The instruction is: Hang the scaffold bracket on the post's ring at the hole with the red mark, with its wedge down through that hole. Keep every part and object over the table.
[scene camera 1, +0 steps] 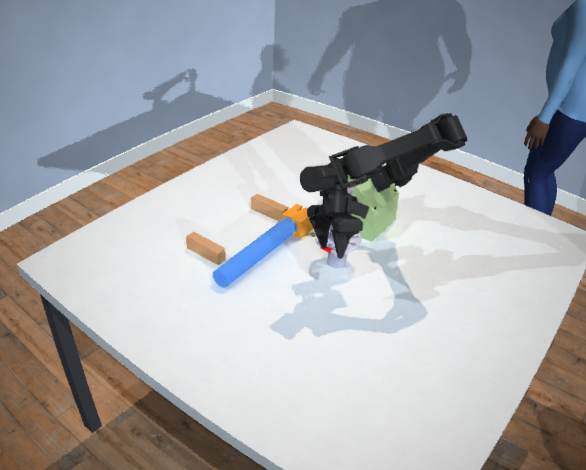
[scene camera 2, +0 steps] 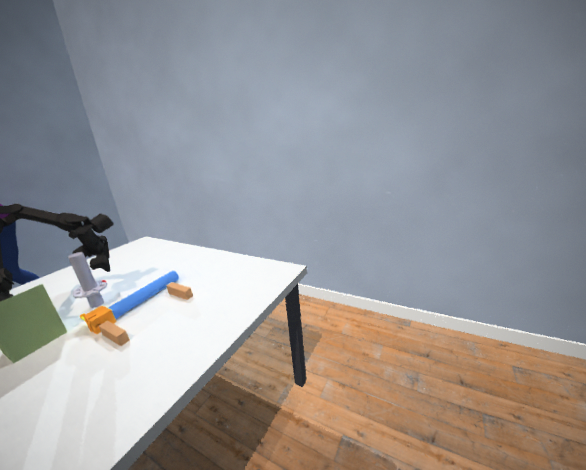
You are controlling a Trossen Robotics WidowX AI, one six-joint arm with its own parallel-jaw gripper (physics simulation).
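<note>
The scaffold bracket lies on the table, a blue tube with an orange head at the end nearer the post. The grey-lilac post stands upright with a holed ring around it. A red mark shows on the ring's side towards the gripper. My gripper is open and empty, pointing down above the ring's red-marked side in scene camera 2. In scene camera 1 its fingers and wrist hide much of the post and ring. The wedge is too small to tell.
Two brown blocks lie beside the bracket, one near each end. A green panel stands upright close to the post, on the side by the orange head. The arm reaches over the post area. A person stands beyond the table.
</note>
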